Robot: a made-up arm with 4 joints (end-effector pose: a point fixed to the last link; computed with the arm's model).
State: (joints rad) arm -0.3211 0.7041 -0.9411 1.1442
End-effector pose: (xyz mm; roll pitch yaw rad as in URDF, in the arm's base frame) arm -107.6 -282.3 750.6 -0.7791 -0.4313 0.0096
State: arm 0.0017 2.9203 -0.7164 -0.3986
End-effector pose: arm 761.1 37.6 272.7 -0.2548 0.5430 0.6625
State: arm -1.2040 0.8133 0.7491 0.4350
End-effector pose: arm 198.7 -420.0 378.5 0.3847 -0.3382 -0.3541
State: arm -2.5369 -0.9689 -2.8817 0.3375
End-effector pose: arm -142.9 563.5 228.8 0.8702 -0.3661 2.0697
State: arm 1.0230 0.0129 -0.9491 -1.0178
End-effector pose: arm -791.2 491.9 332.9 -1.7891 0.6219 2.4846
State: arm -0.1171 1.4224 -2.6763 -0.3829
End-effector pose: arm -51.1 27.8 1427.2 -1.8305 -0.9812 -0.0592
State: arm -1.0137 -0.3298 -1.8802 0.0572
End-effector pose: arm -639.0 342.1 916.8 -0.0407 -1.0489 -2.6416
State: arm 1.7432 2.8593 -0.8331 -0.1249
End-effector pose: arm 762.8 193.9 698.8 1.1708 -0.9058 0.2131
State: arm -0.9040 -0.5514 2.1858 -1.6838
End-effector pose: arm 651.8 593.4 630.9 1.5032 -0.0866 0.9455
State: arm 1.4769 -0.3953 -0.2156 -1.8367
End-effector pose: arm -90.6 801.6 1072.4 -1.7403 -0.6770 1.1786
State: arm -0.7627 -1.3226 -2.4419 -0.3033
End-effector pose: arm -313.2 768.8 906.8 -0.4485 -0.4152 2.7072
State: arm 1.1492 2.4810 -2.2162 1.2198
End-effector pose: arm 64.8 -163.2 826.6 -1.8350 -0.6605 1.6840
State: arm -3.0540 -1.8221 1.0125 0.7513
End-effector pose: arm -60.2 251.7 1050.5 -1.5271 -0.2374 -3.0776
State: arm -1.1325 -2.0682 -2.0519 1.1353
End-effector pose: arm -161.2 410.4 544.5 -0.2598 -0.1905 -2.6852
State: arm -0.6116 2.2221 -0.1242 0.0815
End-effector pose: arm 381.2 -410.8 247.7 -0.1718 0.7448 0.2290
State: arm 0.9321 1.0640 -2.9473 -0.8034
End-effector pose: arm -291.7 -557.7 1138.4 -0.6993 -0.4857 -1.5303
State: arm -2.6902 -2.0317 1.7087 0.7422
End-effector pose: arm -165.7 345.2 958.4 -1.2195 -0.2360 -2.8151
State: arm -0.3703 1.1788 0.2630 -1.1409
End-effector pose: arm -269.2 -219.9 -189.7 -0.7890 1.4678 -2.0126
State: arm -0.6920 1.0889 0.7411 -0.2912
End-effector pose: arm 71.1 -186.9 -111.9 0.8762 0.7204 -0.2836
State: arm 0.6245 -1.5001 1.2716 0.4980
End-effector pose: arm 37.1 -48.0 67.9 1.4557 0.5421 -3.0487
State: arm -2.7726 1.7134 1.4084 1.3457
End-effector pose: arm 21.5 -117.1 768.1 -0.8126 0.1394 0.2434
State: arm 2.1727 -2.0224 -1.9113 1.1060
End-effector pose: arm -213.5 -247.3 668.8 2.8783 0.1557 2.5680
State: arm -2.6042 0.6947 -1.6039 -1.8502
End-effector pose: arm -796.6 471.2 787.8 2.1722 -0.4206 3.0123
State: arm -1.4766 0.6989 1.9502 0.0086
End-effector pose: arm 402.3 151.4 79.0 1.2909 0.0643 0.0652
